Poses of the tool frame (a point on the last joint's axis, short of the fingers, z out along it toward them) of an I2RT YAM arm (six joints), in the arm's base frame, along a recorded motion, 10 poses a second.
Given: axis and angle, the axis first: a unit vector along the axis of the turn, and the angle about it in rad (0 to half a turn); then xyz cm.
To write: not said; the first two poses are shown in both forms.
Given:
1: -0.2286, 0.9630, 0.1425, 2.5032, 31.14, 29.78, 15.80
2: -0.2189, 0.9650, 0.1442, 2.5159, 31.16, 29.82, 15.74
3: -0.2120, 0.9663, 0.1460, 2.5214, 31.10, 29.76, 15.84
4: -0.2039, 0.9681, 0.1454, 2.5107, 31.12, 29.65, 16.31
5: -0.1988, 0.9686, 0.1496, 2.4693, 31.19, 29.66, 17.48
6: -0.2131, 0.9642, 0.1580, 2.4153, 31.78, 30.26, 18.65
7: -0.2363, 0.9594, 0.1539, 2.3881, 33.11, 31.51, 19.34
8: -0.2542, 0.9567, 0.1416, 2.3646, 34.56, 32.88, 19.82
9: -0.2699, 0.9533, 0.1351, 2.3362, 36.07, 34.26, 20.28
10: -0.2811, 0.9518, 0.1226, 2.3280, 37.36, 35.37, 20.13
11: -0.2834, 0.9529, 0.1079, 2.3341, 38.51, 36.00, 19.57
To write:
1: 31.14, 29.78, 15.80, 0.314, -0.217, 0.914, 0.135
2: 31.16, 29.82, 15.74, 0.308, -0.208, 0.918, 0.137
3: 31.10, 29.76, 15.84, 0.305, -0.202, 0.920, 0.139
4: 31.12, 29.65, 16.31, 0.310, -0.194, 0.920, 0.138
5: 31.19, 29.66, 17.48, 0.330, -0.188, 0.914, 0.141
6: 31.78, 30.26, 18.65, 0.355, -0.199, 0.901, 0.148
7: 33.11, 31.51, 19.34, 0.368, -0.220, 0.892, 0.143
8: 34.56, 32.88, 19.82, 0.379, -0.235, 0.885, 0.131
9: 36.07, 34.26, 20.28, 0.392, -0.248, 0.877, 0.124
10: 37.36, 35.37, 20.13, 0.396, -0.258, 0.874, 0.113
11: 38.51, 36.00, 19.57, 0.393, -0.261, 0.876, 0.099
